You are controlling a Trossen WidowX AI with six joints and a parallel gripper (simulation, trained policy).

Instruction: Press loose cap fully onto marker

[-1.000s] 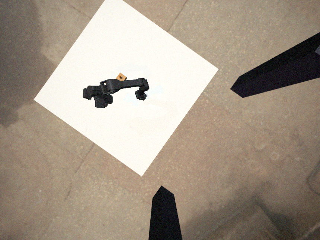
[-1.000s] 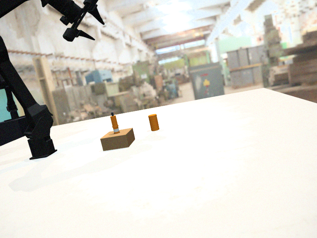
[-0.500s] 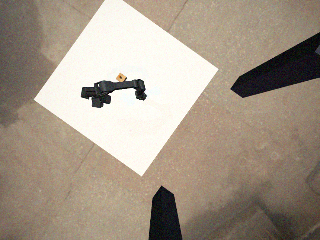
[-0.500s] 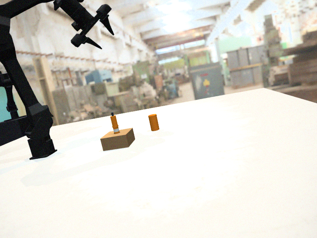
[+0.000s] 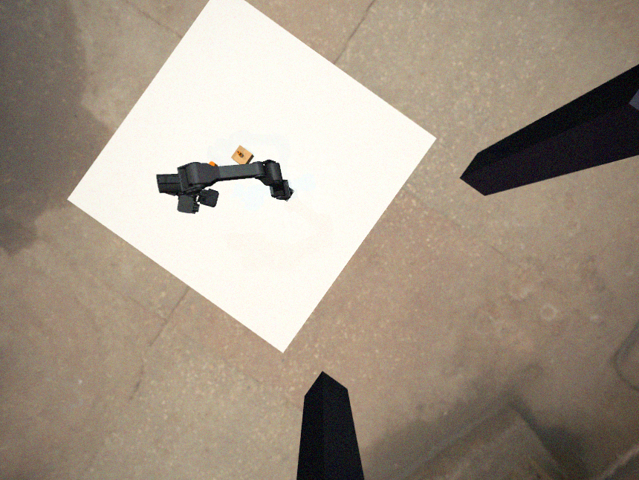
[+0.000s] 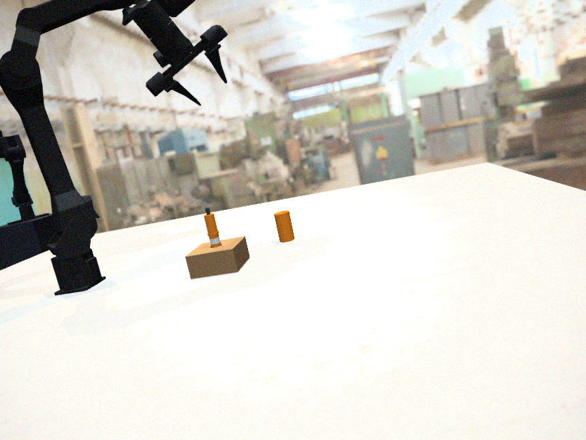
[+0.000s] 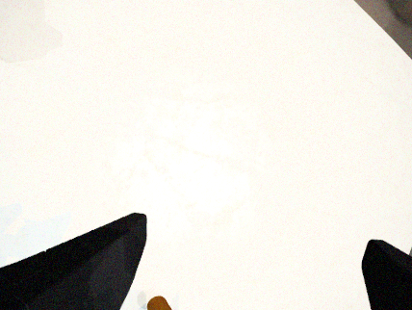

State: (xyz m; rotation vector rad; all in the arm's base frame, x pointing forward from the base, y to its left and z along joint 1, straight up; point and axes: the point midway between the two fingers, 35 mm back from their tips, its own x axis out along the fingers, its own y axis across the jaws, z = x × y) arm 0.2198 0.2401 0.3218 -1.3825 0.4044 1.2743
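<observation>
My gripper tip is now 27 cm above the orange cap, 16 cm to the left of it and 12 cm short of it. Round my gripper tip: orange marker: 27 cm to the right, 22 cm below, 3 cm ahead; tan holder block: 28 cm below, 27 cm to the right, 3 cm ahead.
</observation>
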